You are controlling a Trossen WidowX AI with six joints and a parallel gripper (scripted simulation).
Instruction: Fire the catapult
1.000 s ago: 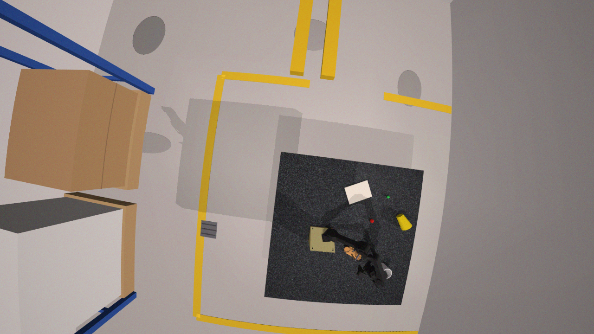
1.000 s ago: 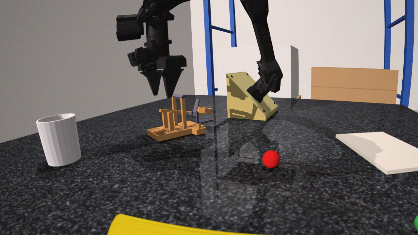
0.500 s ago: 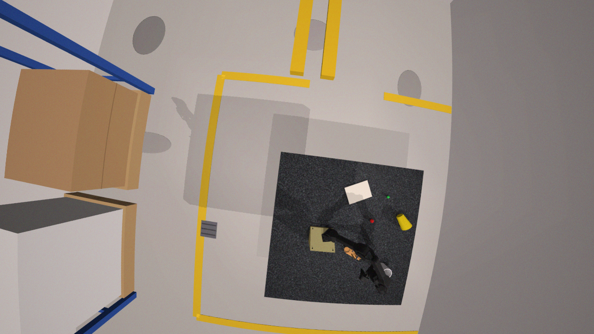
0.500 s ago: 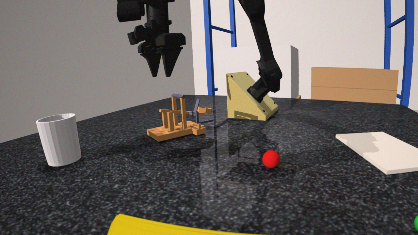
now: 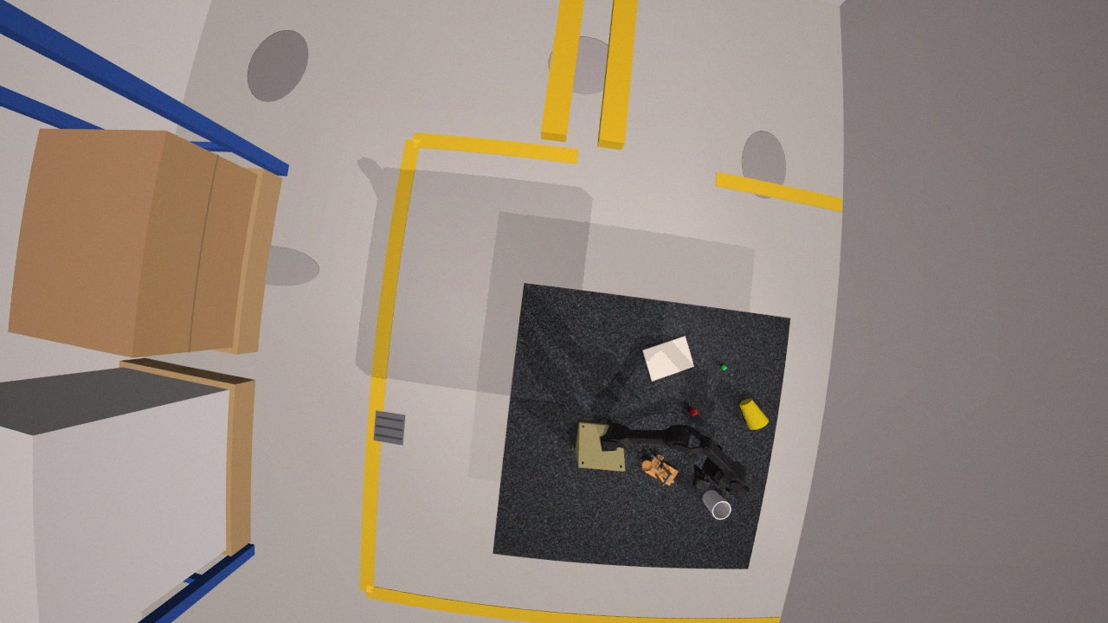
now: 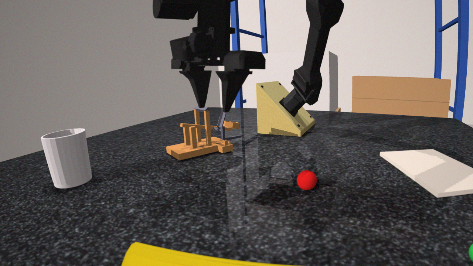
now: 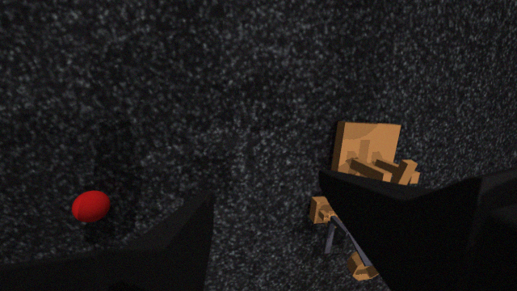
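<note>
The red ball lies 2 cm ahead of my gripper tip, 17 cm to the left of it and 11 cm below it. Round my gripper tip: green ball (17 cm ahead, 38 cm to the left, 11 cm below); catapult (14 cm behind, 7 cm to the right, 7 cm below); white mug (15 cm ahead, 27 cm to the right, 9 cm below).
</note>
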